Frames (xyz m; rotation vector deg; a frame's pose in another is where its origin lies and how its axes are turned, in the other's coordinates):
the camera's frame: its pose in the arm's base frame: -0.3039 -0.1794 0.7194 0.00 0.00 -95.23
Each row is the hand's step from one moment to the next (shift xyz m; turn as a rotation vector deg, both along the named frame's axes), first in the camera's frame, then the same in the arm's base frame.
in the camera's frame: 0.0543 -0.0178 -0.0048 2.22 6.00 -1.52
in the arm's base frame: -0.0227 -0.0525 -0.0048 5.77 -2.76 -1.52
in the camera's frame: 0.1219 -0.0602 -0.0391 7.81 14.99 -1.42
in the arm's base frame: -0.0711 -0.1159 -0.0391 14.22 -9.14 -1.42
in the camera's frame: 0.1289 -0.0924 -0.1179 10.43 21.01 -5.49
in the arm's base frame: -0.1038 -0.1199 -0.1179 19.97 -12.30 -5.49
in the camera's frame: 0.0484 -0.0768 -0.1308 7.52 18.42 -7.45
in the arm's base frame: -0.0809 -0.0412 -0.1308 17.66 -9.17 -7.45
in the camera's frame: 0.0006 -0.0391 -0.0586 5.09 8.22 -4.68
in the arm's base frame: -0.0390 0.0030 -0.0586 7.72 -5.82 -4.68
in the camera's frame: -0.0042 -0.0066 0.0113 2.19 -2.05 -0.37
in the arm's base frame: -0.0062 0.0048 0.0113 -2.24 -1.99 -0.37
